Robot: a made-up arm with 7 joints.
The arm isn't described. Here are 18 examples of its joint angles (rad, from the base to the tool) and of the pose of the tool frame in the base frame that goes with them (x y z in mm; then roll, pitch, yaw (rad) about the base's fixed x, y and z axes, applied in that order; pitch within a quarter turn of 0, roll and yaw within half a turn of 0).
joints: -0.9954 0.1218 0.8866 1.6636 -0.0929 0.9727 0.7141
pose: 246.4 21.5 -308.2 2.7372 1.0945 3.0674
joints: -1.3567 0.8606 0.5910 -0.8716 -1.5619 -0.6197 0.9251
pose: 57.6 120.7 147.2 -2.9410 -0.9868 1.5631
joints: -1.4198 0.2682 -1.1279 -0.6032 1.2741 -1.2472 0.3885
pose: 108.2 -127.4 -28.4 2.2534 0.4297 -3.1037
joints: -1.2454 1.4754 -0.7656 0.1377 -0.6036 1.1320 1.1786
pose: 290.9 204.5 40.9 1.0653 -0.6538 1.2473
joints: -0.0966 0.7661 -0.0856 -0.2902 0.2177 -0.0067 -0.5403
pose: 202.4 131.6 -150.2 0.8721 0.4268 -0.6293
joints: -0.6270 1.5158 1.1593 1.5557 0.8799 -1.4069 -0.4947
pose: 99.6 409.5 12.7 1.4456 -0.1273 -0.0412
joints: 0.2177 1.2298 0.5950 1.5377 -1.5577 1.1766 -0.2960
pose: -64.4 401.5 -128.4 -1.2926 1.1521 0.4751
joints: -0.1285 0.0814 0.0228 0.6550 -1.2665 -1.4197 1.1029
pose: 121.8 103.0 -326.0 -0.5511 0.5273 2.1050
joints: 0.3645 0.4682 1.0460 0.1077 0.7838 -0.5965 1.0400
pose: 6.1 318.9 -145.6 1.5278 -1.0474 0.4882
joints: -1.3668 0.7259 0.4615 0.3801 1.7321 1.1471 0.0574
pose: 274.6 224.2 115.3 0.7033 -0.4641 1.9753
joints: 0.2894 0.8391 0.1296 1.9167 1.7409 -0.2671 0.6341
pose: -214.5 315.0 -187.4 -2.6840 0.9907 1.9414
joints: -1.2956 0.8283 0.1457 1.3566 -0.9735 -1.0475 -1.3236
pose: 324.6 272.4 -38.1 0.8122 -0.7940 -0.7571
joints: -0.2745 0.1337 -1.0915 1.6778 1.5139 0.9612 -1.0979
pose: 31.4 123.9 -383.6 -2.5816 0.0413 1.6401
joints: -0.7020 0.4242 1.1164 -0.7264 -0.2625 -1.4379 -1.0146
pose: 84.5 180.5 22.2 2.9905 -0.4038 -1.4467
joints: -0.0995 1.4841 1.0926 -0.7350 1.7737 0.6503 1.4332
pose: 88.1 121.7 148.5 -1.5554 0.4810 -1.8684
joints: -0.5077 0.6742 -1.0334 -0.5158 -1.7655 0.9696 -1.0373
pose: 116.3 -39.9 -167.5 -1.2769 -0.7427 -2.4369
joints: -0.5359 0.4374 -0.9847 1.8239 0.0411 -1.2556 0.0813
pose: 114.3 206.2 -329.5 0.6548 0.6630 -0.6587
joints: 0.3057 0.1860 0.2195 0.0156 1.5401 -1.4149 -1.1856
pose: 56.4 116.3 -276.0 -0.0083 1.1292 -2.6421
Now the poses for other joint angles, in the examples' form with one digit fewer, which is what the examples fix.
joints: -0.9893 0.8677 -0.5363 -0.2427 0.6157 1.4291 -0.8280
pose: 287 66 -16 1.204 0.549 0.380
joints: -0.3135 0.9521 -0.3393 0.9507 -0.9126 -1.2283 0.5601
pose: 169 301 -209 0.056 -0.624 0.827
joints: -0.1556 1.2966 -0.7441 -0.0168 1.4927 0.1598 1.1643
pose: 159 194 -211 2.373 -0.069 -1.228
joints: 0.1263 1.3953 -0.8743 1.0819 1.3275 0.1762 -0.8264
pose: 4 412 -148 -2.196 -0.160 1.837
